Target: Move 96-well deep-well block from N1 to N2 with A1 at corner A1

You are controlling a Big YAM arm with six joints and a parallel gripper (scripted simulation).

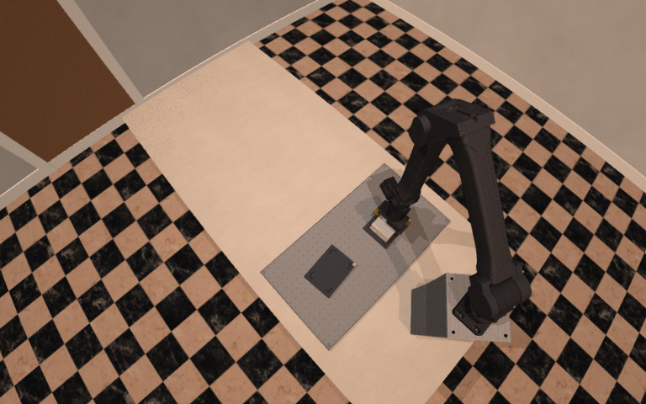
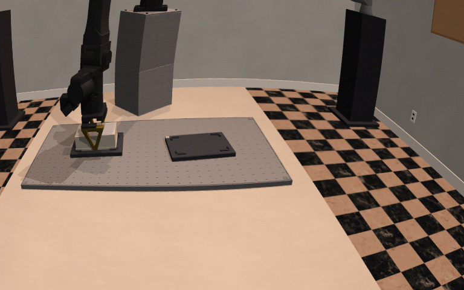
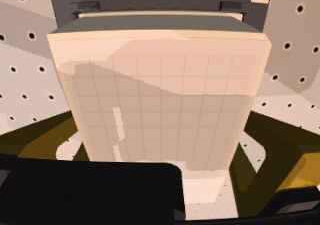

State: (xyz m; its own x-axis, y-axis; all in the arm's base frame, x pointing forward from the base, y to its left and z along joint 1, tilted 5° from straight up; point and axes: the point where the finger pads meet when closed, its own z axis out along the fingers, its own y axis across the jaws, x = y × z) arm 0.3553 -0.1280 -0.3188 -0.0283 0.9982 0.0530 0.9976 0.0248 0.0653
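Right now the dark plate nest N1 is 10 mm below my hand. From my hand the other things lie so: white 96-well deep-well block: 10 mm above; dark plate nest N2: 290 mm to the left, 30 mm ahead, 10 mm below.
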